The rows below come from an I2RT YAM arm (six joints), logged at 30 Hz.
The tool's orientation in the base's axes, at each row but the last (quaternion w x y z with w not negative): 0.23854 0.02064 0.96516 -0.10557; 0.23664 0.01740 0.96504 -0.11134; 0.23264 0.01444 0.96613 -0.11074; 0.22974 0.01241 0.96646 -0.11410; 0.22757 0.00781 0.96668 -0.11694; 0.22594 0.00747 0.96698 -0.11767; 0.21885 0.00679 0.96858 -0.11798; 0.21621 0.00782 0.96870 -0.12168; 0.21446 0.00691 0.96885 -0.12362; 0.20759 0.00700 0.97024 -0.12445; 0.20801 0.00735 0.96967 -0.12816; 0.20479 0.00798 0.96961 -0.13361; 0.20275 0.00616 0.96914 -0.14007
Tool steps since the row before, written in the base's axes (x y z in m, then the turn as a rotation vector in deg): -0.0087 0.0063 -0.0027 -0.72 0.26 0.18; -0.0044 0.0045 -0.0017 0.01 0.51 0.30; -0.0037 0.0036 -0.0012 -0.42 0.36 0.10; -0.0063 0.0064 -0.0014 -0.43 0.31 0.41; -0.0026 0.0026 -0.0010 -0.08 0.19 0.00; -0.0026 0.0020 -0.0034 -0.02 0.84 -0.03; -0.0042 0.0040 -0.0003 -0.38 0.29 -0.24; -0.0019 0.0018 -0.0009 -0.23 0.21 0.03; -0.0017 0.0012 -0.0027 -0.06 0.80 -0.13; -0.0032 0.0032 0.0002 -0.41 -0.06 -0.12; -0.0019 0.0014 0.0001 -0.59 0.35 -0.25; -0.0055 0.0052 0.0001 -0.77 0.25 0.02; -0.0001 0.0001 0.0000 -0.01 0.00 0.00
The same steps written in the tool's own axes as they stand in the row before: 0.0089 0.0059 -0.0030 0.55 0.15 -0.54; 0.0046 0.0044 -0.0015 -0.16 0.44 -0.37; 0.0038 0.0035 -0.0014 0.32 0.30 -0.35; 0.0061 0.0061 -0.0030 0.19 0.18 -0.62; 0.0027 0.0026 -0.0009 0.06 0.18 -0.08; 0.0037 0.0025 0.0014 0.00 0.82 -0.18; 0.0038 0.0037 -0.0024 0.43 0.31 -0.02; 0.0020 0.0018 -0.0004 0.19 0.18 -0.17; 0.0026 0.0017 0.0014 0.08 0.80 -0.10; 0.0027 0.0028 -0.0022 0.43 -0.06 -0.04; 0.0016 0.0012 -0.0012 0.63 0.36 -0.10; 0.0048 0.0046 -0.0036 0.69 0.18 -0.39; 0.0001 0.0001 -0.0001 0.01 0.00 0.00
